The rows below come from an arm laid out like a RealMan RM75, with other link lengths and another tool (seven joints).
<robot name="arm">
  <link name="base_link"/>
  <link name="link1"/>
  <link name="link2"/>
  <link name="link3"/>
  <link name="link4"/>
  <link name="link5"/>
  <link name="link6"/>
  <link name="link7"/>
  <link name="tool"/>
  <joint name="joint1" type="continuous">
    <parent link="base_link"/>
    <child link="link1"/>
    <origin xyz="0 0 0.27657"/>
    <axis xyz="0 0 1"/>
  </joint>
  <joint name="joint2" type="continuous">
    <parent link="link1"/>
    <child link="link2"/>
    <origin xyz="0 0 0" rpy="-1.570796 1.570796 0"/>
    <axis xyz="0 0 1"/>
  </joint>
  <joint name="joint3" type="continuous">
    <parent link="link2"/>
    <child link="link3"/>
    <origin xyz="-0.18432 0 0" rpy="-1.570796 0 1.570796"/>
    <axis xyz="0 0 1"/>
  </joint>
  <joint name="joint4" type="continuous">
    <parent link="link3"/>
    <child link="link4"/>
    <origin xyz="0 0 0" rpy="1.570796 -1.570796 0"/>
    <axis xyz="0 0 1"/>
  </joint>
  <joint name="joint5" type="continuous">
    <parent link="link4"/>
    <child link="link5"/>
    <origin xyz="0.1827 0 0" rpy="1.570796 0 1.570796"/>
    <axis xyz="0 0 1"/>
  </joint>
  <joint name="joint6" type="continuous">
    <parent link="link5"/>
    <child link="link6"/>
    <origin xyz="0 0 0" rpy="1.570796 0 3.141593"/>
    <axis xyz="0 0 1"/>
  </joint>
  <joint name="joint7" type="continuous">
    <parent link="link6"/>
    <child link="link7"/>
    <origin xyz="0 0.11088 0" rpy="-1.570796 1.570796 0"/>
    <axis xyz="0 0 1"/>
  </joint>
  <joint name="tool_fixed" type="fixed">
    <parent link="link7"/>
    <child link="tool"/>
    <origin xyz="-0.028 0.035 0.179" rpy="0 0.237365 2.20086"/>
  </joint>
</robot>
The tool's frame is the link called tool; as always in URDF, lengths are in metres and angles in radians. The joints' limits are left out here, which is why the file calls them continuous.
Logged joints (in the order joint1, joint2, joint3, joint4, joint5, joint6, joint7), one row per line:
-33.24, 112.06, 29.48, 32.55, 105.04, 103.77, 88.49
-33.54, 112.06, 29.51, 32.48, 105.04, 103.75, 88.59
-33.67, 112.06, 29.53, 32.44, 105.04, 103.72, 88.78
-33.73, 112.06, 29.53, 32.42, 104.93, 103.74, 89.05
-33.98, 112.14, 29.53, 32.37, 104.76, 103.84, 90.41
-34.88, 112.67, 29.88, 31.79, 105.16, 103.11, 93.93
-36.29, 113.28, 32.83, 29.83, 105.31, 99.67, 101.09
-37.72, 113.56, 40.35, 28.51, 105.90, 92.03, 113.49
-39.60, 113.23, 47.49, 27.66, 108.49, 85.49, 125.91
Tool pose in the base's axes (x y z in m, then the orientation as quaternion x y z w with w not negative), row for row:
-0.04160, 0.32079, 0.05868, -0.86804, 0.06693, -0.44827, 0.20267
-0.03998, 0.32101, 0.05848, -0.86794, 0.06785, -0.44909, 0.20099
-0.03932, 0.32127, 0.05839, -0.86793, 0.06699, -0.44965, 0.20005
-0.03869, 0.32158, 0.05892, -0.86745, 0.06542, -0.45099, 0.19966
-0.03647, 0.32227, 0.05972, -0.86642, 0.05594, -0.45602, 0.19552
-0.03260, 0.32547, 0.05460, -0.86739, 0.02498, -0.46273, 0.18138
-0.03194, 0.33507, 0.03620, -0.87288, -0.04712, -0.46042, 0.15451
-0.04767, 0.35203, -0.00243, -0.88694, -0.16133, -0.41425, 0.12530
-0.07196, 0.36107, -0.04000, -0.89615, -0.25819, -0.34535, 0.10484
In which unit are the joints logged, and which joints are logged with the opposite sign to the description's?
The joints are logged in degrees. Opposite sign: joint2, joint7.
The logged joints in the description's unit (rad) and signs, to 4 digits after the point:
-0.5801, -1.9558, 0.5145, 0.5681, 1.8333, 1.8111, -1.5444
-0.5854, -1.9558, 0.5150, 0.5669, 1.8333, 1.8108, -1.5462
-0.5877, -1.9558, 0.5154, 0.5662, 1.8333, 1.8103, -1.5495
-0.5887, -1.9558, 0.5154, 0.5658, 1.8314, 1.8106, -1.5542
-0.5931, -1.9572, 0.5154, 0.5650, 1.8284, 1.8123, -1.5780
-0.6088, -1.9665, 0.5215, 0.5548, 1.8354, 1.7996, -1.6394
-0.6334, -1.9771, 0.5730, 0.5206, 1.8380, 1.7396, -1.7644
-0.6583, -1.9820, 0.7042, 0.4976, 1.8483, 1.6062, -1.9808
-0.6912, -1.9762, 0.8289, 0.4828, 1.8935, 1.4921, -2.1975

